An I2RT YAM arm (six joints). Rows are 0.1 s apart.
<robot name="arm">
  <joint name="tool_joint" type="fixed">
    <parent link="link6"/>
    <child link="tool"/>
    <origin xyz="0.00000 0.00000 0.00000" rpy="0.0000 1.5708 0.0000"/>
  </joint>
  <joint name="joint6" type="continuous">
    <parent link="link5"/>
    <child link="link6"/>
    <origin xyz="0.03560 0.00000 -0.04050" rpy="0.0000 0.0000 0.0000"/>
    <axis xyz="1 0 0"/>
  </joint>
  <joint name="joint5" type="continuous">
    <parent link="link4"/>
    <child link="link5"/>
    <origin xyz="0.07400 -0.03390 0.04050" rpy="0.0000 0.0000 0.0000"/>
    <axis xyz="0 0 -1"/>
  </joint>
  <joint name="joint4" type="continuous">
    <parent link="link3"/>
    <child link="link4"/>
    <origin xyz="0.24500 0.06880 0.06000" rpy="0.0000 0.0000 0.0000"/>
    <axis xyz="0 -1 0"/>
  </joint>
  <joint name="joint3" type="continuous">
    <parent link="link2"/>
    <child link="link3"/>
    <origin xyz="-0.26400 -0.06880 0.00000" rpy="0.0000 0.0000 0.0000"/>
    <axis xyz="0 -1 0"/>
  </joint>
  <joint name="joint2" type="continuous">
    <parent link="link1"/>
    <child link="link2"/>
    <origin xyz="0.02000 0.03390 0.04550" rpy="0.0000 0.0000 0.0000"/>
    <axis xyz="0 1 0"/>
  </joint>
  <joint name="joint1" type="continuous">
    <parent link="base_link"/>
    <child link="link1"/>
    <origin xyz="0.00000 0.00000 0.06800" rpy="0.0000 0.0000 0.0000"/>
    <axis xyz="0 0 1"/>
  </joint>
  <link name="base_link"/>
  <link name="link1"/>
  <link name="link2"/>
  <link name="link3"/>
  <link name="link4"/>
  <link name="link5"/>
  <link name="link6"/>
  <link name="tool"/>
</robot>
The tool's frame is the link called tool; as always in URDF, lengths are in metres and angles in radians. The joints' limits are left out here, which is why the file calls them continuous.
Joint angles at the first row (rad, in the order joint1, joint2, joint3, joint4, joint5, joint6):
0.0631 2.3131 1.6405 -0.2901 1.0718 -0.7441
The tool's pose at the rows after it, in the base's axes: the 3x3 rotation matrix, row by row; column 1 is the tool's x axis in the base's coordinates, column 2 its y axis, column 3 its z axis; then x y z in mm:
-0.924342 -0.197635 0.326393; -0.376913 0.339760 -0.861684; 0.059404 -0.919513 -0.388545; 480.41 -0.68 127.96
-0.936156 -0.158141 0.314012; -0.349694 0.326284 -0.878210; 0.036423 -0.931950 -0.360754; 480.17 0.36 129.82
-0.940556 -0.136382 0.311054; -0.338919 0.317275 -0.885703; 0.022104 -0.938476 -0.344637; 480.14 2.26 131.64
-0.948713 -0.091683 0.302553; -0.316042 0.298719 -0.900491; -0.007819 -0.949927 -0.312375; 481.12 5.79 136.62
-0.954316 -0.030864 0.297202; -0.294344 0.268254 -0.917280; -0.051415 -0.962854 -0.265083; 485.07 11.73 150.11
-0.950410 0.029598 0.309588; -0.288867 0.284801 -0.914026; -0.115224 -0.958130 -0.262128; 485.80 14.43 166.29
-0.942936 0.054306 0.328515; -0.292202 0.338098 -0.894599; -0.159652 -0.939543 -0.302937; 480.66 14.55 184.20
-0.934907 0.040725 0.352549; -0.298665 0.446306 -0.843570; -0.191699 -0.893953 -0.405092; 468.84 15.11 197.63
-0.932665 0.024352 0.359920; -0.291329 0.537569 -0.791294; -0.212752 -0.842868 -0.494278; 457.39 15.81 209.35
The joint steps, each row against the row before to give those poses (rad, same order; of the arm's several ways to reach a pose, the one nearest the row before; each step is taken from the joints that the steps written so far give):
0.0008 -0.0004 0.0000 0.0000 0.0057 0.0103
0.0034 -0.0011 0.0008 0.0034 0.0362 0.0290
0.0046 -0.0024 0.0000 0.0050 0.0195 0.0126
0.0084 -0.0022 0.0103 -0.0004 0.0396 0.0278
0.0130 -0.0065 0.0320 -0.0008 0.0527 0.0168
0.0053 -0.0241 0.0218 -0.0228 -0.0027 0.0428
0.0000 -0.0419 0.0145 -0.0828 -0.0480 0.0660
0.0000 -0.0515 0.0000 -0.1351 -0.1111 0.1026
0.0000 -0.0443 0.0004 -0.1129 -0.0972 0.0801

